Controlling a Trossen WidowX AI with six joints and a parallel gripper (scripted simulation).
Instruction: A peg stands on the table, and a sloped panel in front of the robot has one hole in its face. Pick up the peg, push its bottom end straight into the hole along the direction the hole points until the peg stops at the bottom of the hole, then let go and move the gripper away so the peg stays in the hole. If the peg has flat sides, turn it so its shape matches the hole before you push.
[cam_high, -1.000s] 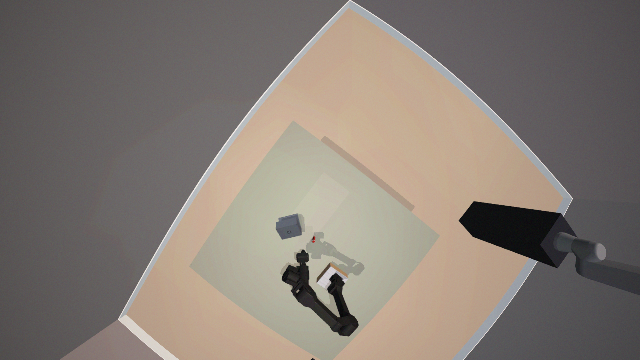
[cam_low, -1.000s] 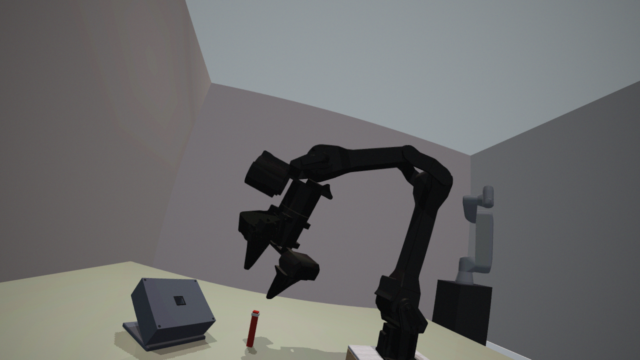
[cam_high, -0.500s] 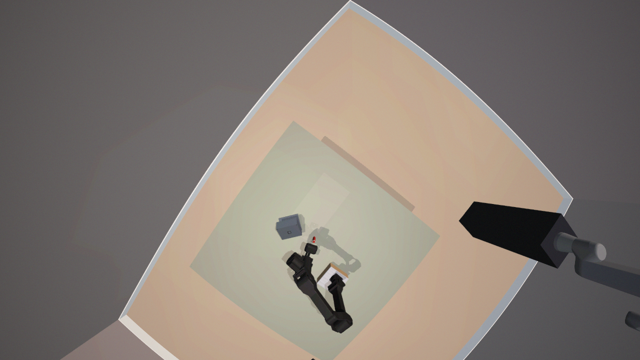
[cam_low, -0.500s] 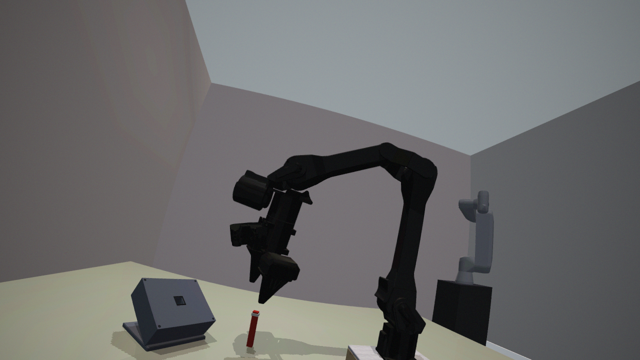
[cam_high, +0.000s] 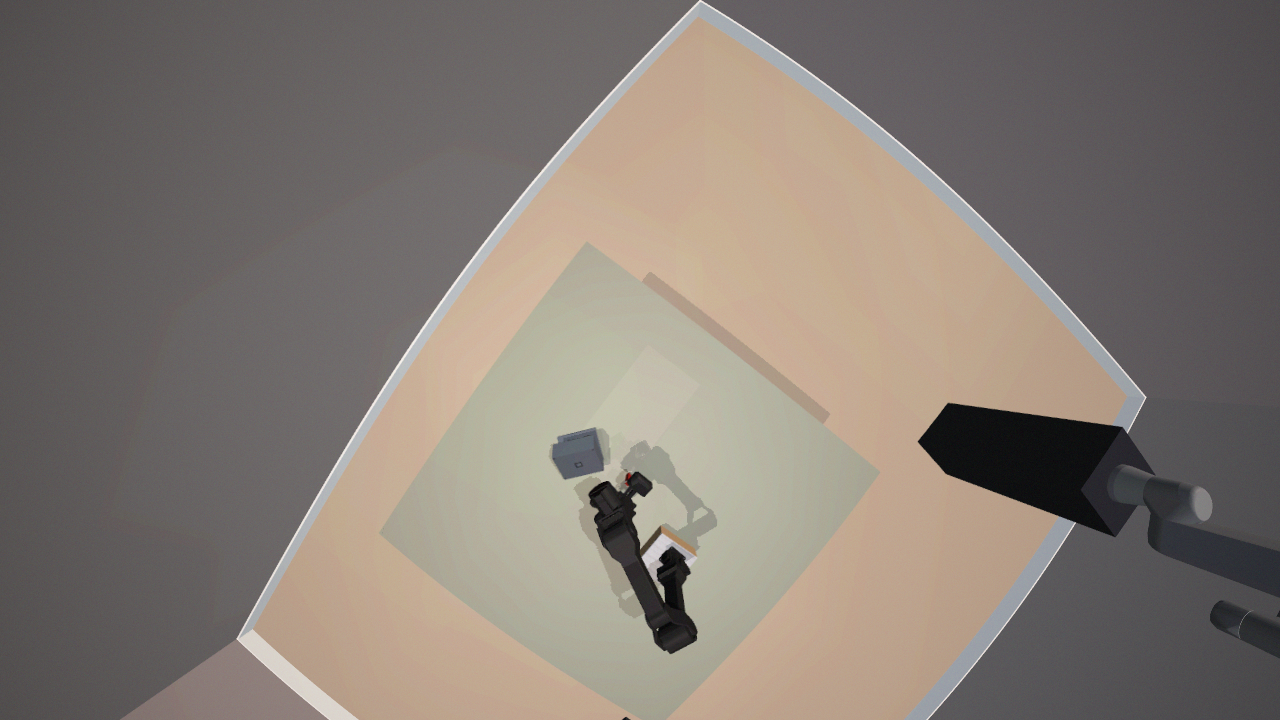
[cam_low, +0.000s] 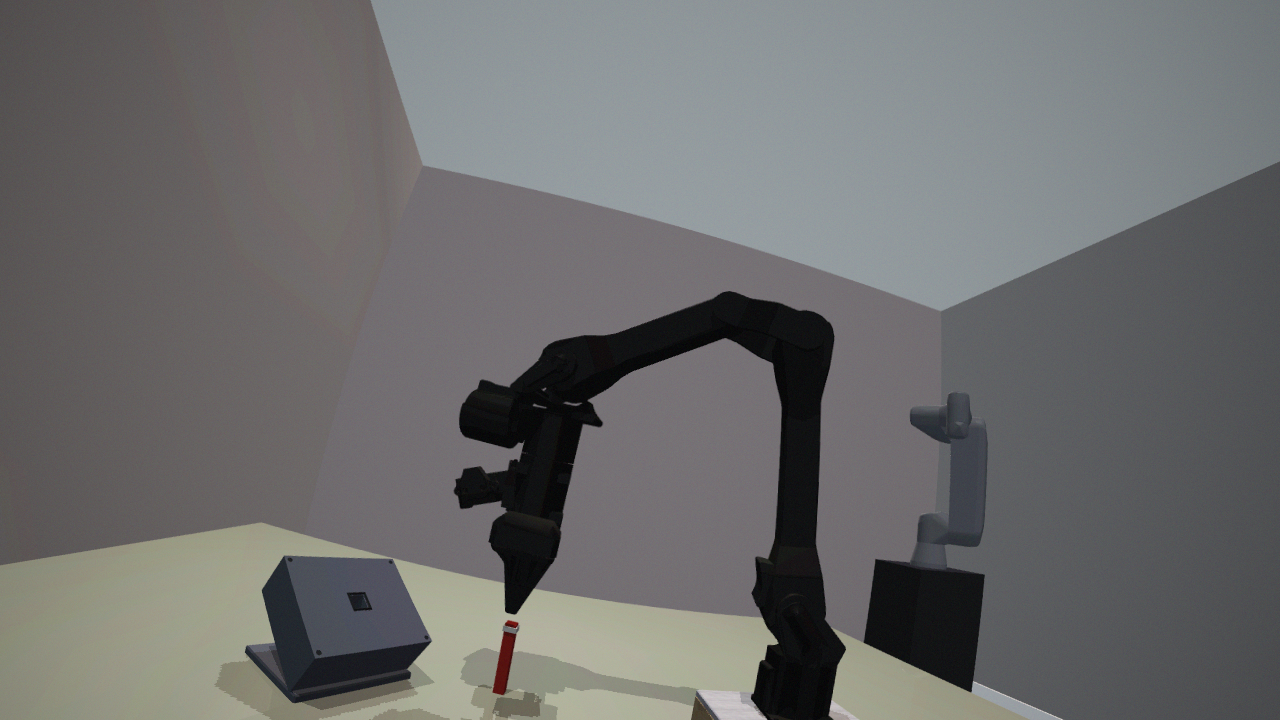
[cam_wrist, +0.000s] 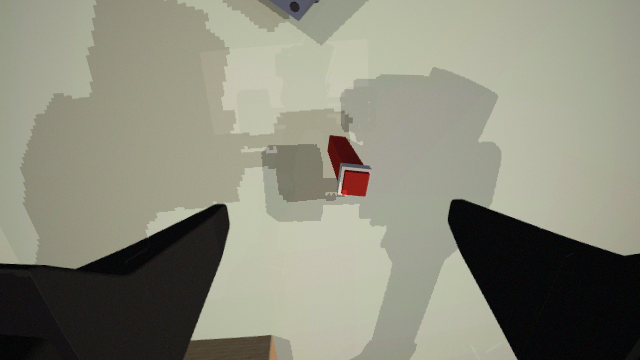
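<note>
Right now the square peg is 10 mm to the right of my gripper tip and 50 mm below it. Round my gripper tip: grey sloped panel 160 mm ahead, 40 mm to the left, 50 mm below.
</note>
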